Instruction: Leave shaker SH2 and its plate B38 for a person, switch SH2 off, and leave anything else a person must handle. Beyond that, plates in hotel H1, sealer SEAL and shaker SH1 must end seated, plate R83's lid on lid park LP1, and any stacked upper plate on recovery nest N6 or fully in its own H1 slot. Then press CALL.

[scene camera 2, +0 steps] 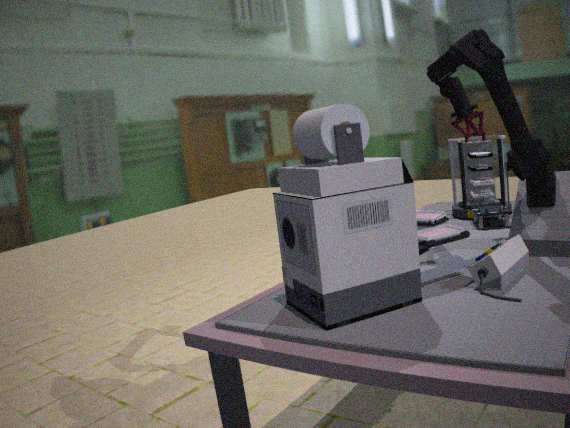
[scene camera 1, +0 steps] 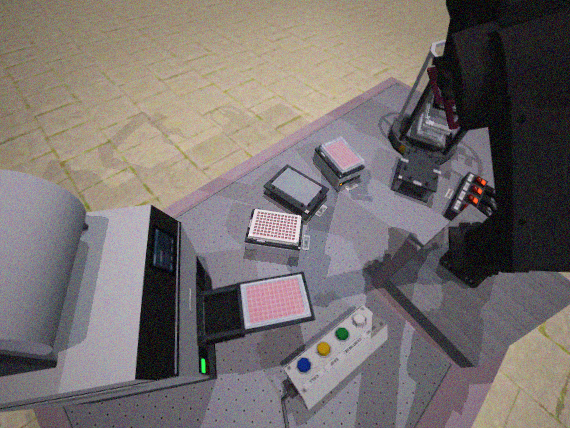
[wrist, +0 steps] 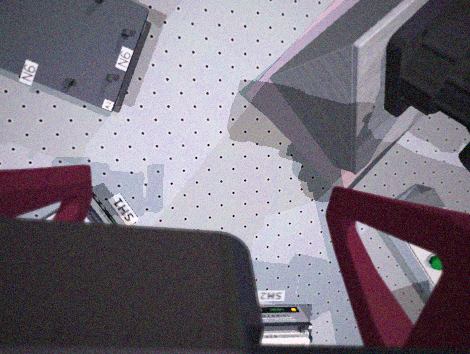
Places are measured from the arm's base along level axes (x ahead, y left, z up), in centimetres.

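Pixels of known places: gripper, fingertip midpoint: [scene camera 2: 474, 136] [scene camera 1: 446, 115] [wrist: 215, 191]; arm's base, origin of the base link: [scene camera 2: 541, 190] [wrist: 417, 51].
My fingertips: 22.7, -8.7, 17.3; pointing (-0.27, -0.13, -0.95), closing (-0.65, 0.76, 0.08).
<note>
Ahead of a thing's pixels: the offset from my fingertips to its top centre, as dx, dy, dz. "spot": to the spot under its first point.
My crimson-fingered gripper [scene camera 1: 444, 99] [scene camera 2: 475, 138] [wrist: 215, 191] is open and empty, above the table by hotel H1 @(+10.0, -38.1, +0.1) [scene camera 1: 416, 95] [scene camera 2: 463, 175], which holds several plates. Shaker SH2 @(spot: +10.4, +36.4, -28.7) [scene camera 1: 274, 246] [wrist: 287, 316] bears a red-dotted white plate @(+14.2, +32.9, -26.8) [scene camera 1: 276, 226]; its display shows a yellow light. Shaker SH1 @(spot: +18.0, +5.4, -28.7) [scene camera 1: 334, 172] bears a pink plate @(+21.1, -1.1, -26.0) [scene camera 1: 342, 153]. A pale panel @(+21.8, +18.0, -29.2) [scene camera 1: 296, 185] lies on lid park LP1 @(spot: +21.5, +22.6, -33.1) [scene camera 1: 285, 201]; whether it is a lid is unclear. Nest N6 @(+1.3, -18.1, -26.2) [scene camera 1: 416, 172] [wrist: 60, 40] is bare. Another pink plate @(-1.1, +46.3, -21.1) [scene camera 1: 276, 300] lies on the extended tray of sealer SEAL [scene camera 1: 115, 295] [scene camera 2: 370, 240].
The button box @(-16.6, +41.9, -25.4) [scene camera 1: 345, 352] [scene camera 2: 507, 262] has blue, yellow, green and white buttons. A switch block @(-19.6, -24.4, -28.5) [scene camera 1: 465, 195] with orange lights is near the arm's base. A dark raised bar [scene camera 1: 430, 325] runs along the near right. The black arm hides part of the hotel in scene camera 1.
</note>
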